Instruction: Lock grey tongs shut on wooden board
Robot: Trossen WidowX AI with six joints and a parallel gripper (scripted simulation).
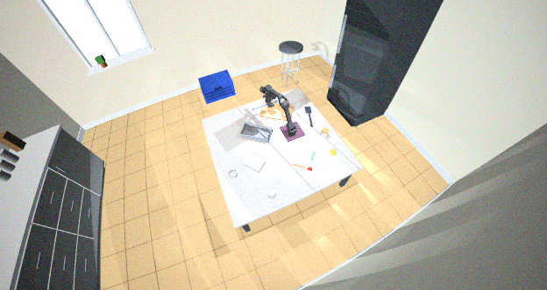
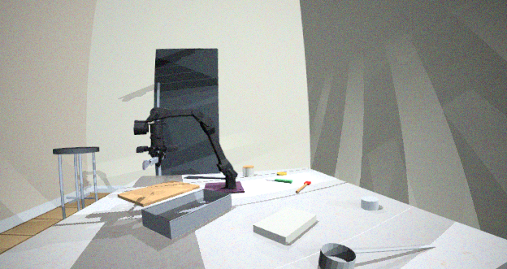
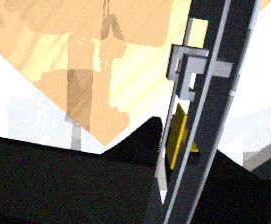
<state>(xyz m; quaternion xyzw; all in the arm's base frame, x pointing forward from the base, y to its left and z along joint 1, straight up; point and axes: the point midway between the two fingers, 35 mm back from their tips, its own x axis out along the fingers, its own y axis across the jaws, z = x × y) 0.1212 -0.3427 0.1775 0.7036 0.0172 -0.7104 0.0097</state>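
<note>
The yellow piece lies 2 cm behind my gripper tip and 4 cm above it. Also, from my gripper tip: spatula (43 cm behind, 16 cm to the left, 15 cm below); wooden board (10 cm behind, 3 cm to the right, 15 cm below); grey roasting tin (22 cm ahead, 19 cm to the left, 13 cm below).
</note>
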